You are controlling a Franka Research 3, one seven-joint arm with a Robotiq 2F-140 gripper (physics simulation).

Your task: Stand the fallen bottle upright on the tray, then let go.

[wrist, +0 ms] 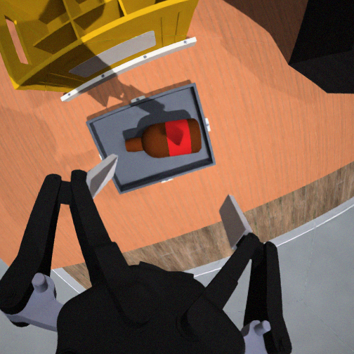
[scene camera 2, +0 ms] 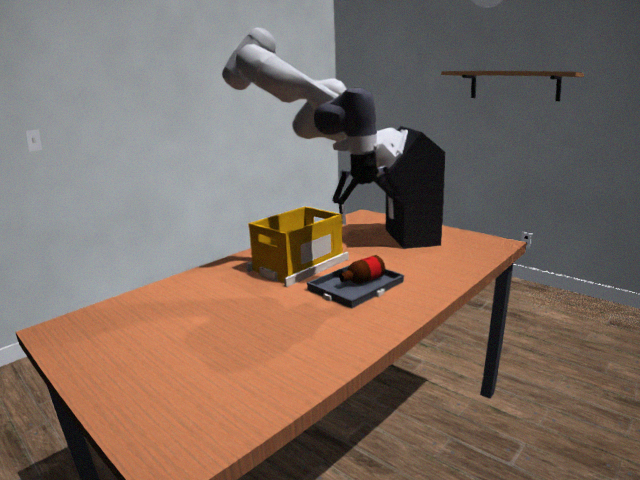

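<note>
A brown bottle point(scene camera 2: 359, 272) point(wrist: 155, 140) with a red label lies on its side on the dark grey tray point(scene camera 2: 336, 290) point(wrist: 108, 127). In the wrist view its neck points left and its base lies near the tray's right wall. My gripper point(scene camera 2: 366, 210) point(wrist: 171, 184) is wide open and empty, pointing down. It is well above the table, apart from the bottle, and in the scene view it appears behind the tray, towards the robot's base. The right finger is hard to make out there against the black base.
A yellow crate point(scene camera 2: 268, 254) point(wrist: 175, 22) with inner dividers stands beside the tray, with a white rail point(scene camera 2: 316, 269) point(wrist: 127, 70) along its tray-facing side. The robot's black base point(scene camera 2: 421, 196) point(wrist: 327, 50) stands at the table's far end. A wall shelf point(scene camera 2: 511, 73) hangs at the back right.
</note>
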